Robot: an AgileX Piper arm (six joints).
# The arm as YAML. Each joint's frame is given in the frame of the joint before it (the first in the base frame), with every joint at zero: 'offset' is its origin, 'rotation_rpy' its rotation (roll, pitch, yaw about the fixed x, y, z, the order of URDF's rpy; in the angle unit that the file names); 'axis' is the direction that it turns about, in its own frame. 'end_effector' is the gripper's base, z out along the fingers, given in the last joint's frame.
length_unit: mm
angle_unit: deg
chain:
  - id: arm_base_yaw
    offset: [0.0, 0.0, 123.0]
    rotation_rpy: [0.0, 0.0, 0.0]
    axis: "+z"
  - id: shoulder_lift
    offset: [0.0, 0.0, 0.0]
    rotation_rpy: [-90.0, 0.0, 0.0]
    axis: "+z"
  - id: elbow
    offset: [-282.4, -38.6, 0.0]
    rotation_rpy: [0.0, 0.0, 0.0]
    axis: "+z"
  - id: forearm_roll
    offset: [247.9, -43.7, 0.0]
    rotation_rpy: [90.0, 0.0, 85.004]
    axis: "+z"
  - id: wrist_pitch
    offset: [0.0, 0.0, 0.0]
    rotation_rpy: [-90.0, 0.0, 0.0]
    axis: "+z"
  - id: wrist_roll
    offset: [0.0, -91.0, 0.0]
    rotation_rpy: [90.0, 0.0, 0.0]
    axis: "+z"
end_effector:
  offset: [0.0, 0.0, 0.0]
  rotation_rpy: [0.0, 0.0, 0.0]
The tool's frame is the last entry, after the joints.
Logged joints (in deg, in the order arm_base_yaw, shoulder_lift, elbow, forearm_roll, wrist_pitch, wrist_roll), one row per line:
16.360, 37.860, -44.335, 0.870, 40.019, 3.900
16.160, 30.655, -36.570, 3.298, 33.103, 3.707
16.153, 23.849, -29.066, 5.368, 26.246, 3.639
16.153, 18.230, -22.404, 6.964, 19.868, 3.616
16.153, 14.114, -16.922, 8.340, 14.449, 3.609
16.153, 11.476, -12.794, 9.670, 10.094, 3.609
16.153, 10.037, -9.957, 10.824, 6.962, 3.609
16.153, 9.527, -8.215, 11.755, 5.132, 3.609
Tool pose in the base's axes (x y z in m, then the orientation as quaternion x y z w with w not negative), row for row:
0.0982, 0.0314, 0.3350, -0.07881, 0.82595, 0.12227, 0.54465
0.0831, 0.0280, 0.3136, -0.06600, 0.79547, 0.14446, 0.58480
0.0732, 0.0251, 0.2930, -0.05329, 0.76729, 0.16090, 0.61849
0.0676, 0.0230, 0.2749, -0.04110, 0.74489, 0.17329, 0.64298
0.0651, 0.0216, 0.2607, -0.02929, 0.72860, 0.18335, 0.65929
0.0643, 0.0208, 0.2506, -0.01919, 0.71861, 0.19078, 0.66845
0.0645, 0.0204, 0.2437, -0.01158, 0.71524, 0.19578, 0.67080
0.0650, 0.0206, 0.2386, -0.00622, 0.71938, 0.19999, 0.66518
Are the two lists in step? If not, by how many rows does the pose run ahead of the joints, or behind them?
The pose runs 1 row ahead of the joints: the pose in row i belongs to the joints in row i + 1.
